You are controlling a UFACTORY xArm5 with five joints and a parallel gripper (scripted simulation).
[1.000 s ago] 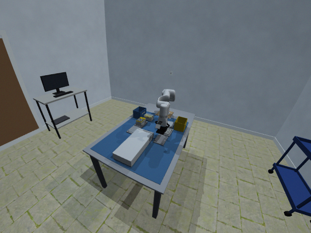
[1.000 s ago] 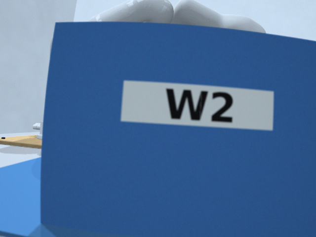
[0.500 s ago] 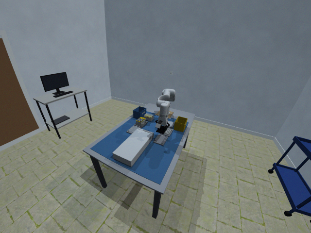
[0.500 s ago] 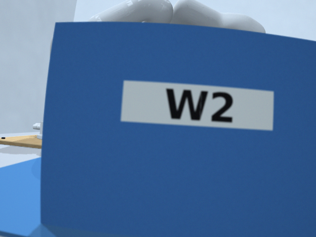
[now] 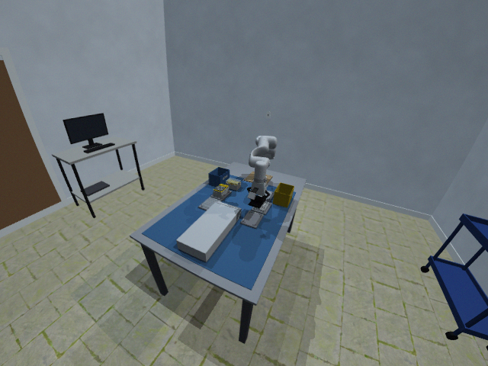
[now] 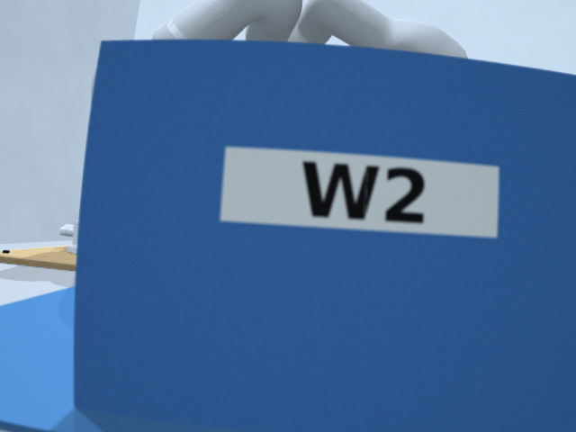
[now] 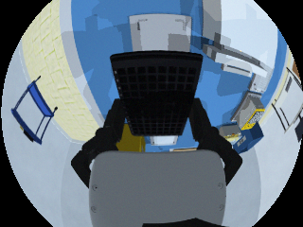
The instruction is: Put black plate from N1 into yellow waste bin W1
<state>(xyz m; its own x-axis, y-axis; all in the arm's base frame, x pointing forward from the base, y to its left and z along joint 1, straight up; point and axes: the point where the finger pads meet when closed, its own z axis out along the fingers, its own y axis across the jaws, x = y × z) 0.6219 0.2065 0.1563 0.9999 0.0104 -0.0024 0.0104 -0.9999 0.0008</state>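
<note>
Now: the yellow waste bin W1 330 mm behind my hand, 120 mm to the left of it and 120 mm below it. The rest, counted from my hand: grey work nest 150 mm below, 30 mm ahead, 10 mm to the right; black plate 10 mm below; yellow-topped rack 390 mm to the right, 150 mm behind, 100 mm below.
</note>
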